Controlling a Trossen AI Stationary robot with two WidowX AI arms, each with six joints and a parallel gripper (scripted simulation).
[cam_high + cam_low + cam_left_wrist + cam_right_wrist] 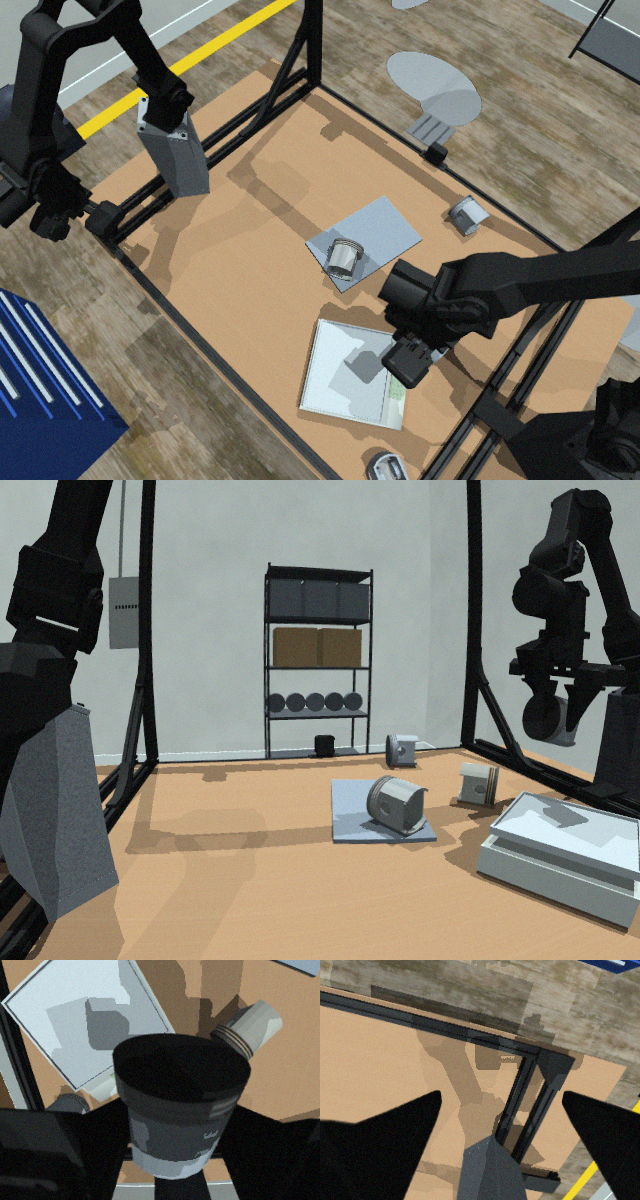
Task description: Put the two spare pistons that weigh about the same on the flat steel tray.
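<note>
Right now the flat steel tray is 160 mm behind my left hand, 220 mm to the right of it and 200 mm below it.
</note>
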